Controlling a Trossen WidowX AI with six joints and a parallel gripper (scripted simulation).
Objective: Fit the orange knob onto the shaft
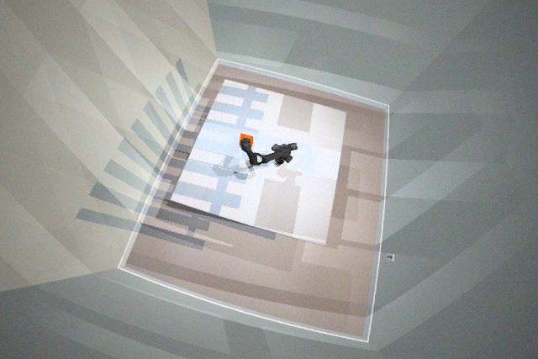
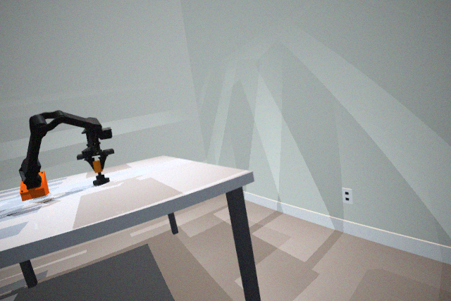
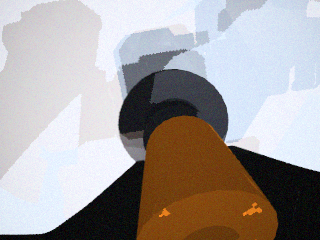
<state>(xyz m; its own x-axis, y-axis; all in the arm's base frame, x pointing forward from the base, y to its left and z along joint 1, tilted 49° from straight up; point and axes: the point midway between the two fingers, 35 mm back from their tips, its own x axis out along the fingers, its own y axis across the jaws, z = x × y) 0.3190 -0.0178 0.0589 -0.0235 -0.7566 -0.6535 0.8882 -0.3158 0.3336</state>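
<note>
Now: gripper tip 2 cm below the orange knob. Also, from my gripper tip: dark round pedestal 4 cm below.
</note>
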